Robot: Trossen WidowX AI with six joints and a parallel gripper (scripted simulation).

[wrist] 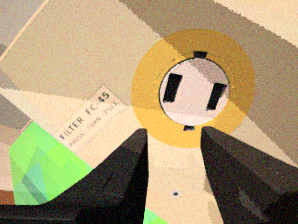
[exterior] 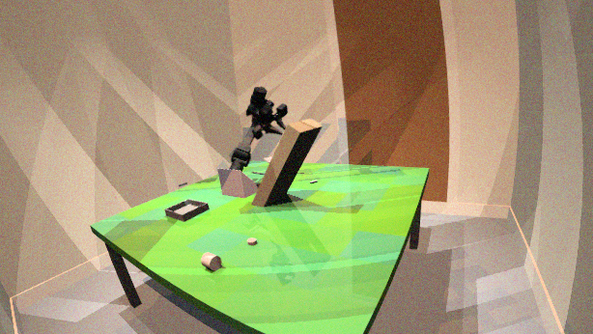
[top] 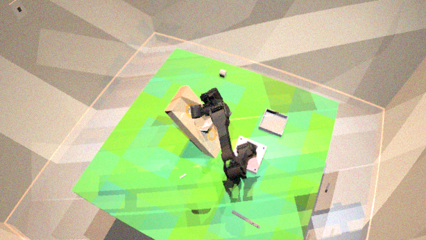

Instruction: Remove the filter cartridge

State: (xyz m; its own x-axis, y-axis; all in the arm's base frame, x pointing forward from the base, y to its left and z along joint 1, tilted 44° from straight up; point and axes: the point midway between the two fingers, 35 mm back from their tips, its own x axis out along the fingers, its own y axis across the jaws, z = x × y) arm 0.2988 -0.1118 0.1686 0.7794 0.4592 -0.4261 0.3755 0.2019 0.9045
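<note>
Now: the round filter cartridge 50 mm below my gripper tip, 50 mm ahead of it and 10 mm to the right of it. From my gripper tip the other things lie so: tan service panel (120 mm below, 20 mm to the right); then small disc (370 mm to the right, 290 mm below, 110 mm ahead); then short stick (300 mm below, 250 mm to the left, 50 mm behind).
</note>
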